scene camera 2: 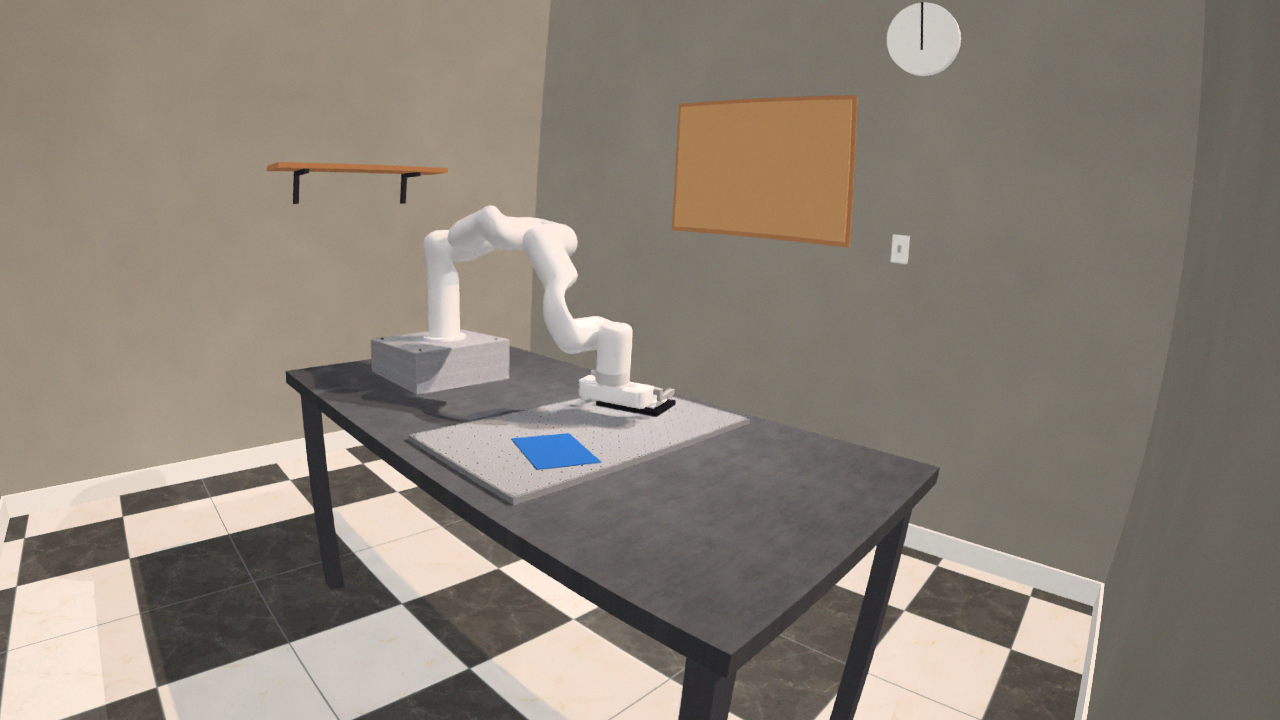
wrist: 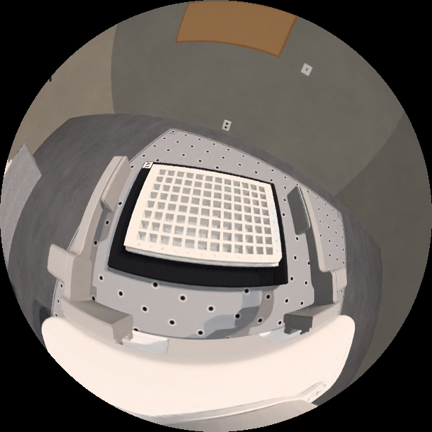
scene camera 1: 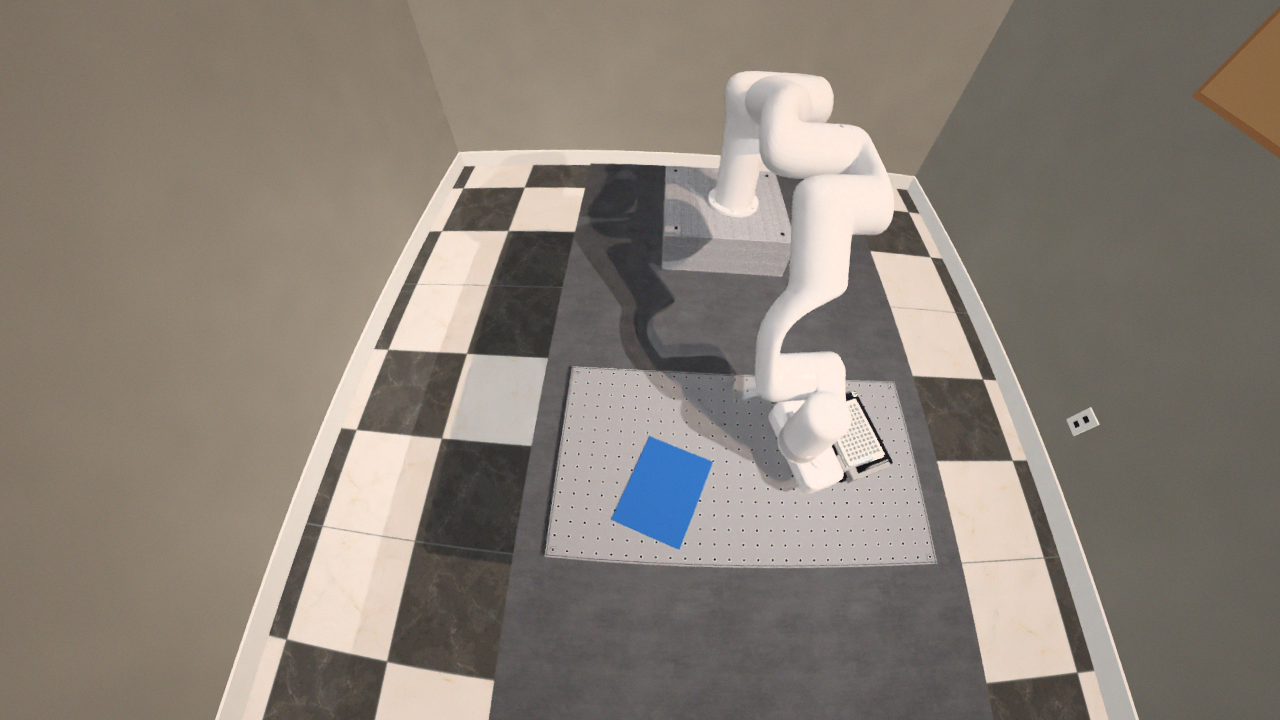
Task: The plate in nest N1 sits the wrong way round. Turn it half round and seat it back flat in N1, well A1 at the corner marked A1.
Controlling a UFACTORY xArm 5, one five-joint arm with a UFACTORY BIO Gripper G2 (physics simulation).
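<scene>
The white well plate (scene camera 1: 861, 434) (wrist: 207, 212) lies in the black nest (scene camera 1: 875, 466) (scene camera 2: 662, 410) (wrist: 200, 274) and looks flat. In the wrist view the nest's A1 label (wrist: 147, 164) is at its far left corner. The small marks on the plate are too faint to read, so I cannot tell which corner is well A1. My gripper (wrist: 206, 196) is open, one finger beside each short end of the plate, with gaps on both sides. In scene view 1 the arm's wrist and gripper body hide the nest's left part. In scene view 2 they hide most of the plate.
The nest stands on the grey perforated board (scene camera 1: 742, 537) (scene camera 2: 465, 456) (wrist: 182, 312), near its right end in scene view 1. A flat blue sheet (scene camera 1: 662, 492) (scene camera 2: 555, 451) lies on the board's left half. The arm's grey base block (scene camera 1: 725, 255) (scene camera 2: 463, 365) stands at the table's back.
</scene>
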